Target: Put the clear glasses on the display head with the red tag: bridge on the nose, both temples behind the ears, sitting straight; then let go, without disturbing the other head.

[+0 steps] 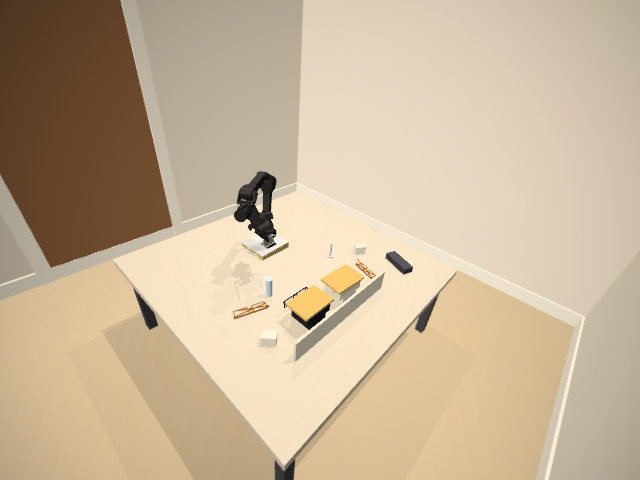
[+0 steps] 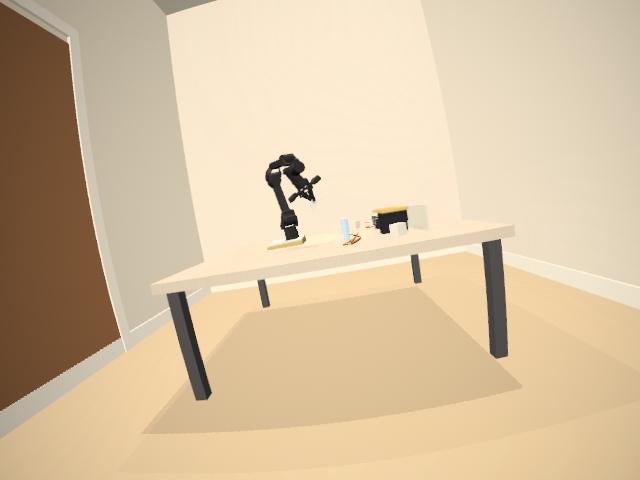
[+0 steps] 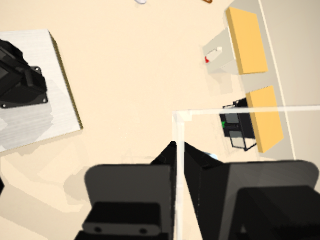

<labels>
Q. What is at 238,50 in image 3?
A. A pale display head.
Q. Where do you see a pale wall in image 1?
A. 314,335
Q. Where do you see a pale display head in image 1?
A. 341,284
</labels>
